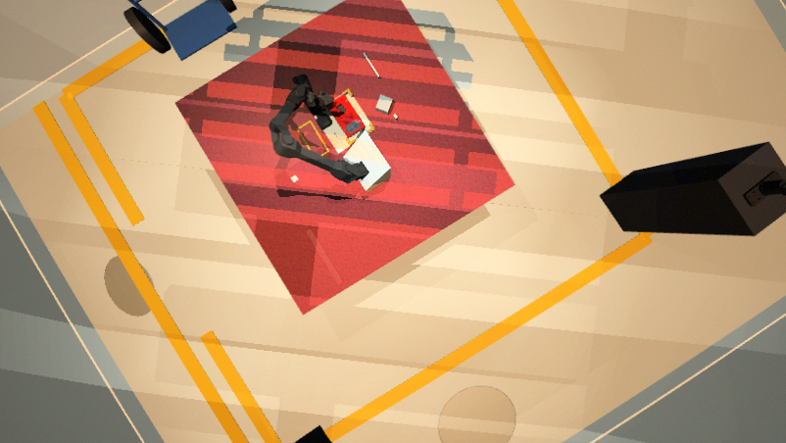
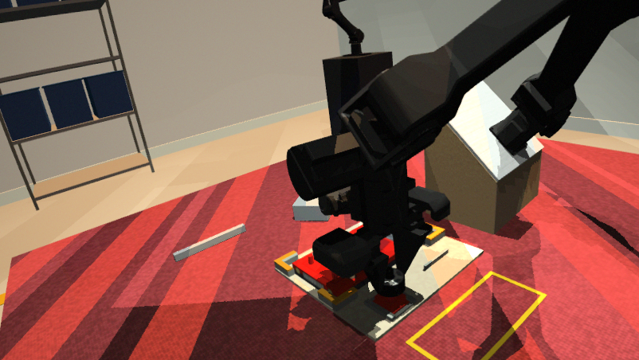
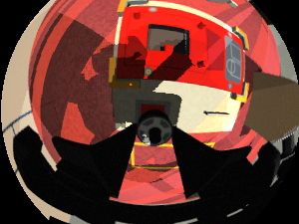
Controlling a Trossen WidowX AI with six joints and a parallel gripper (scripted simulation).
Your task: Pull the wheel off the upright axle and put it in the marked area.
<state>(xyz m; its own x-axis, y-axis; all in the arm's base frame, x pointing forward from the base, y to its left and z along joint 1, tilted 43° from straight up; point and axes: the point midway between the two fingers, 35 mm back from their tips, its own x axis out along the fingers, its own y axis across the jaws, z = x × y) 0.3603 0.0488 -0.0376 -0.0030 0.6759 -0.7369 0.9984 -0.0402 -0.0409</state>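
Right now my gripper tip is right at the dark wheel. Round my gripper tip: grey bar 9 cm ahead, 37 cm to the right, 3 cm below; then grey block 12 cm behind, 30 cm to the right, 2 cm below.
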